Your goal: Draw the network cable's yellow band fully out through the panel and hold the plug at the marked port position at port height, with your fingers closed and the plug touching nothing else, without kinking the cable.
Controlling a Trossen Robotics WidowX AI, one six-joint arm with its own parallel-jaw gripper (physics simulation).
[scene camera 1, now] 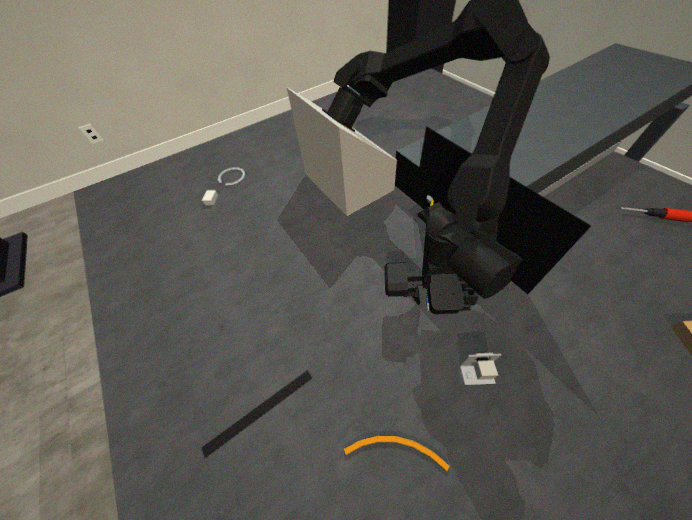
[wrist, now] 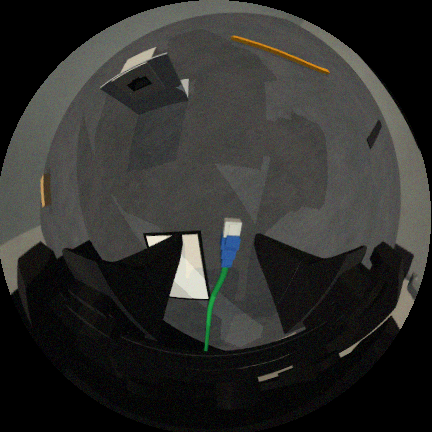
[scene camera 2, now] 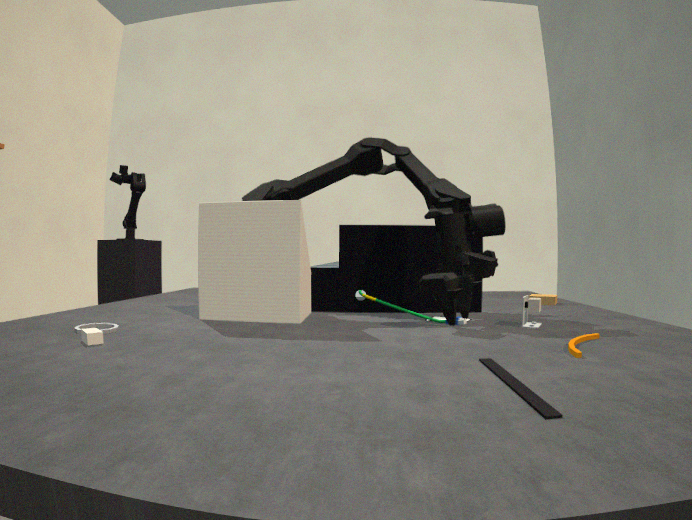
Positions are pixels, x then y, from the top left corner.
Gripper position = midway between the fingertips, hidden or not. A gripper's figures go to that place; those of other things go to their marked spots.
Labels:
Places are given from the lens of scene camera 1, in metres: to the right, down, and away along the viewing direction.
my gripper (scene camera 1: 434,302): 0.17, 0.08, 0.57
dark bar (scene camera 1: 218,441): -0.20, 0.29, 0.46

